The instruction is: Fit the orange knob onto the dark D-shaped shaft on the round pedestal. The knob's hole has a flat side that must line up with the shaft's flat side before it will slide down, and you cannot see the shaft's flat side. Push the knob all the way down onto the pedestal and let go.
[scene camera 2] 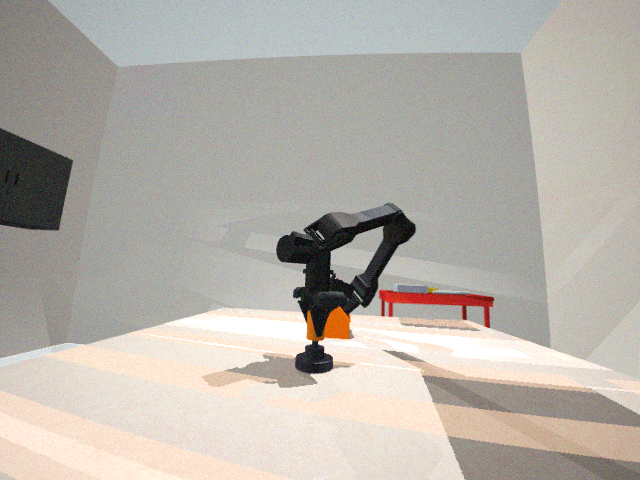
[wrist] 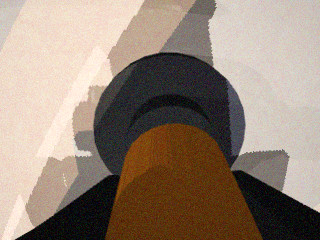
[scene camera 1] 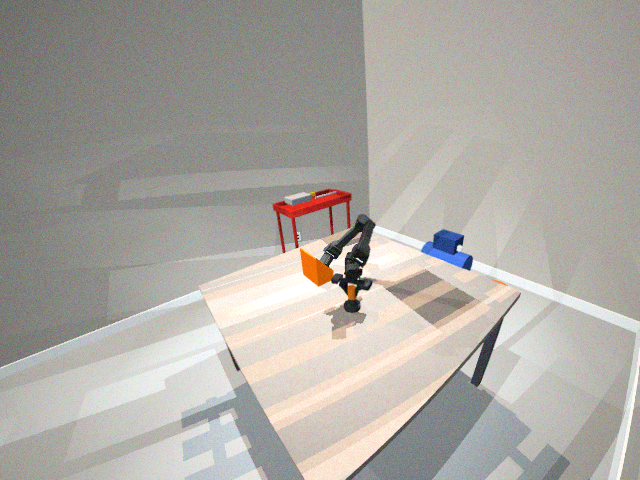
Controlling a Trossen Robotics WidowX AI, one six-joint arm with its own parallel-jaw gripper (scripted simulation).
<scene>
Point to a dark round pedestal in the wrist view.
164,88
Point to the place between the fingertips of the gripper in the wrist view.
175,184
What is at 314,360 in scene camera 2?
A dark round pedestal.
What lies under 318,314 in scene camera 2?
The gripper.
</scene>
